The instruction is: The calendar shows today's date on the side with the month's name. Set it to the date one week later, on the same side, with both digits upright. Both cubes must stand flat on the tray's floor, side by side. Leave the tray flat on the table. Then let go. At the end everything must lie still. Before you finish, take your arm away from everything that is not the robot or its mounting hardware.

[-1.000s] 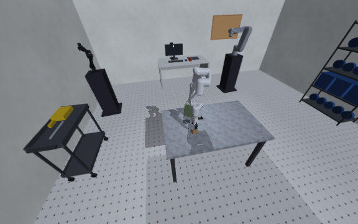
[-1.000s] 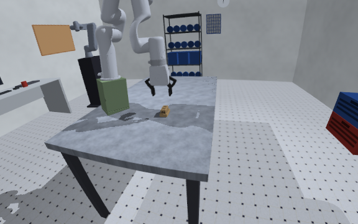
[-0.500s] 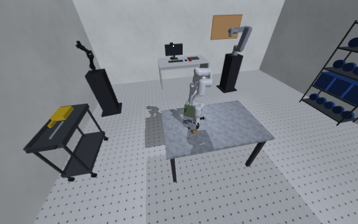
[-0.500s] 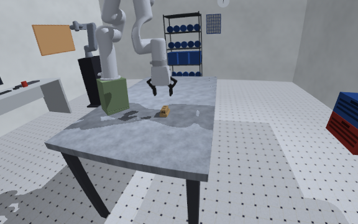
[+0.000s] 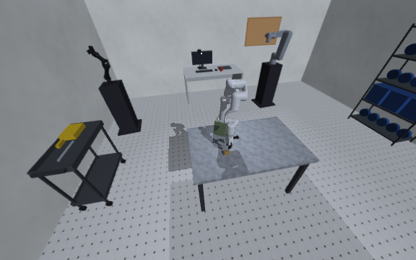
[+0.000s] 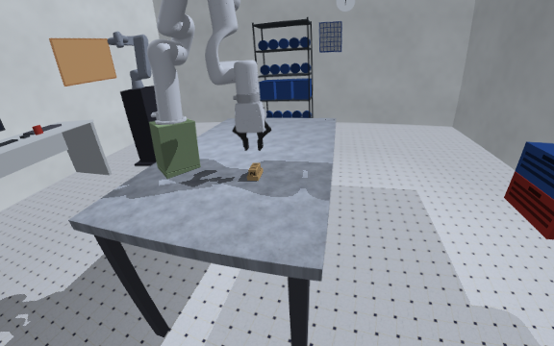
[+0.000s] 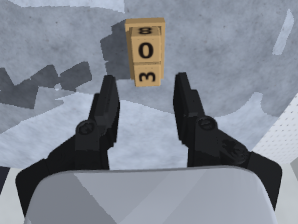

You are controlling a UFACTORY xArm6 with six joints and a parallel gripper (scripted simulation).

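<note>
Right now my hand is 2 cm to the left of the tray and 11 cm above it.
</note>
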